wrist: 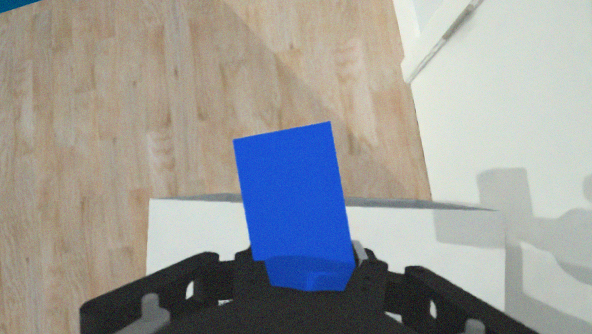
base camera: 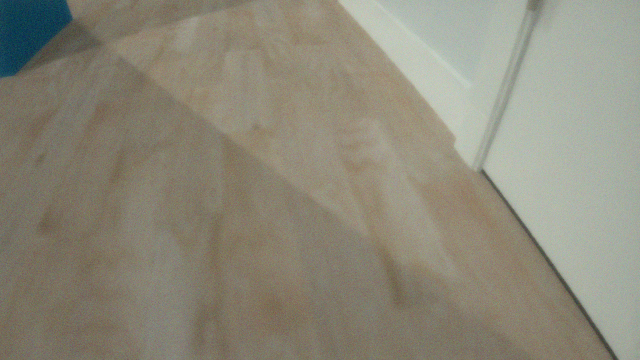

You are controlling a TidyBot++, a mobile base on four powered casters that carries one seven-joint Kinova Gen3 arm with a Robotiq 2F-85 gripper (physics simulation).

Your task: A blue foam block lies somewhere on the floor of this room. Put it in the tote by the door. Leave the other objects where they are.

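Places are measured from the arm's base along level axes (x ahead, y left, z up), in centimetres.
Pixels of known places: gripper, fingertip midpoint: (wrist: 311,252).
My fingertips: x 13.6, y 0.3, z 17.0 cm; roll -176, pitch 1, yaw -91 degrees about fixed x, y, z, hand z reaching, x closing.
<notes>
Behind a point stands the place of what it marks.
The blue foam block (wrist: 295,195) @(x 17.5, y 1.0, z 22.6 cm) is between the fingers of my gripper (wrist: 311,252) @(x 13.6, y 0.3, z 17.0 cm) in the wrist view. My gripper is shut on it, and the block sticks out past the fingertips, held above the robot's white base. A teal-blue object (base camera: 30,32) @(x 103.4, y 80.3, z -33.8 cm) (wrist: 17,4) @(x 81.2, y 113.0, z -38.3 cm) stands on the floor at the top left of both views, cut off by the frame edge; I cannot tell whether it is the tote. The gripper does not show in the base camera view.
A white door (base camera: 565,150) @(x 36.8, y -27.4, z -26.6 cm) (wrist: 500,115) @(x 29.8, y -28.6, z -7.0 cm) and its frame stand on the right, beside a white baseboard (base camera: 410,65) @(x 77.5, y -20.8, z -36.4 cm). The wooden floor (base camera: 250,225) @(x 38.3, y 7.7, z -39.6 cm) (wrist: 125,100) @(x 43.4, y 63.4, z -39.6 cm) runs along them. The robot's white base (wrist: 195,230) @(x 10.9, y 17.5, z -1.4 cm) lies under the gripper.
</notes>
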